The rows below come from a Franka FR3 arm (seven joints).
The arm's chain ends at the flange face. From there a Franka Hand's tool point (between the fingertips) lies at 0.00 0.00 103.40 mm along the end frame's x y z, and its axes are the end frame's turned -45 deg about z.
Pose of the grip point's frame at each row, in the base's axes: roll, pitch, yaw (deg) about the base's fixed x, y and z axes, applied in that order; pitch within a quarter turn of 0, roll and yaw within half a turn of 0; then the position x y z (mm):
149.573 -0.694 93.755 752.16 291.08 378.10
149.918 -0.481 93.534 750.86 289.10 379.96
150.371 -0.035 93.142 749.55 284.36 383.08
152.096 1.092 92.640 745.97 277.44 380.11
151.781 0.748 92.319 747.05 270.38 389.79
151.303 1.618 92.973 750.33 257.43 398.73
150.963 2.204 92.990 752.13 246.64 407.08
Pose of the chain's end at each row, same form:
157.934 -21.509 52.808 699.98 286.57 467.25
158.063 -21.122 52.543 699.18 285.16 469.43
158.116 -20.488 52.135 698.51 281.50 472.96
158.709 -18.505 51.419 697.55 276.95 471.47
158.698 -18.971 51.107 698.15 269.59 480.89
157.714 -18.629 52.088 700.61 257.41 489.39
157.039 -18.407 52.330 701.83 247.49 497.42

